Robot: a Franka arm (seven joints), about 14 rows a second.
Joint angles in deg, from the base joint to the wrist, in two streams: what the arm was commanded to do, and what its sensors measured. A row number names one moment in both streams.
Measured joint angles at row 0: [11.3 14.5 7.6 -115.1 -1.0 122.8 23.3]
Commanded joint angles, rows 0 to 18: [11.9 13.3 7.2 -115.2 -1.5 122.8 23.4]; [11.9 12.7 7.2 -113.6 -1.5 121.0 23.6]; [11.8 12.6 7.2 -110.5 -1.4 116.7 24.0]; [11.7 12.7 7.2 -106.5 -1.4 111.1 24.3]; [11.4 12.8 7.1 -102.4 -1.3 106.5 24.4]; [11.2 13.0 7.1 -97.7 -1.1 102.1 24.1]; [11.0 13.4 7.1 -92.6 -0.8 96.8 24.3]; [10.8 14.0 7.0 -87.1 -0.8 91.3 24.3]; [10.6 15.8 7.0 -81.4 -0.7 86.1 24.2]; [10.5 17.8 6.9 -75.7 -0.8 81.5 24.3]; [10.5 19.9 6.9 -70.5 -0.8 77.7 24.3]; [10.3 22.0 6.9 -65.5 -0.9 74.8 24.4]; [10.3 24.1 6.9 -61.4 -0.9 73.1 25.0]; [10.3 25.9 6.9 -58.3 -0.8 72.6 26.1]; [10.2 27.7 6.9 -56.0 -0.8 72.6 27.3]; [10.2 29.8 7.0 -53.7 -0.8 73.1 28.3]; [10.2 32.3 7.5 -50.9 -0.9 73.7 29.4]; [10.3 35.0 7.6 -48.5 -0.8 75.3 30.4]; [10.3 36.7 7.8 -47.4 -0.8 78.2 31.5]
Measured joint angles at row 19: [10.0 29.6 7.0 -56.8 -0.9 77.1 27.9]
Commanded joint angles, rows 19 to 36: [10.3 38.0 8.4 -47.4 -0.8 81.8 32.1]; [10.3 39.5 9.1 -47.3 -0.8 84.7 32.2]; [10.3 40.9 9.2 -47.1 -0.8 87.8 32.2]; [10.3 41.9 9.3 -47.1 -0.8 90.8 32.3]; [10.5 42.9 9.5 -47.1 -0.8 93.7 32.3]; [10.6 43.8 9.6 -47.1 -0.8 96.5 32.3]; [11.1 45.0 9.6 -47.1 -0.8 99.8 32.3]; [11.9 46.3 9.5 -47.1 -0.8 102.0 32.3]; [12.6 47.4 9.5 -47.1 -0.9 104.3 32.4]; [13.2 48.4 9.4 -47.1 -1.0 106.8 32.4]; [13.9 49.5 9.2 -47.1 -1.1 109.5 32.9]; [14.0 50.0 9.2 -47.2 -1.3 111.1 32.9]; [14.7 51.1 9.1 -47.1 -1.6 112.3 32.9]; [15.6 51.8 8.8 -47.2 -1.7 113.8 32.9]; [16.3 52.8 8.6 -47.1 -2.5 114.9 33.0]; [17.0 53.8 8.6 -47.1 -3.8 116.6 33.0]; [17.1 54.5 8.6 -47.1 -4.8 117.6 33.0]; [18.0 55.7 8.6 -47.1 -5.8 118.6 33.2]
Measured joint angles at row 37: [16.3 52.8 9.2 -50.5 -3.6 117.0 31.5]
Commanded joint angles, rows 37 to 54: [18.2 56.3 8.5 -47.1 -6.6 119.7 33.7]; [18.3 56.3 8.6 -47.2 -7.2 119.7 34.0]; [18.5 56.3 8.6 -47.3 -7.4 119.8 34.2]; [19.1 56.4 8.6 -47.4 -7.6 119.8 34.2]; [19.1 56.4 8.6 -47.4 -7.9 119.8 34.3]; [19.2 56.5 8.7 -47.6 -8.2 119.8 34.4]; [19.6 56.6 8.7 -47.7 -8.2 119.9 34.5]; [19.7 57.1 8.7 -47.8 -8.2 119.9 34.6]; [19.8 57.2 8.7 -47.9 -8.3 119.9 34.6]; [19.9 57.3 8.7 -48.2 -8.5 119.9 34.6]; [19.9 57.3 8.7 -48.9 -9.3 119.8 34.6]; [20.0 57.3 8.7 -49.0 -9.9 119.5 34.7]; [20.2 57.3 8.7 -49.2 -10.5 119.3 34.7]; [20.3 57.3 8.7 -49.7 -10.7 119.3 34.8]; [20.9 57.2 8.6 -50.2 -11.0 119.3 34.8]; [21.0 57.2 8.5 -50.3 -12.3 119.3 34.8]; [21.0 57.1 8.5 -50.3 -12.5 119.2 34.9]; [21.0 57.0 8.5 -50.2 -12.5 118.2 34.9]
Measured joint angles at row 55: [20.3 57.3 9.1 -50.3 -10.7 119.3 33.0]
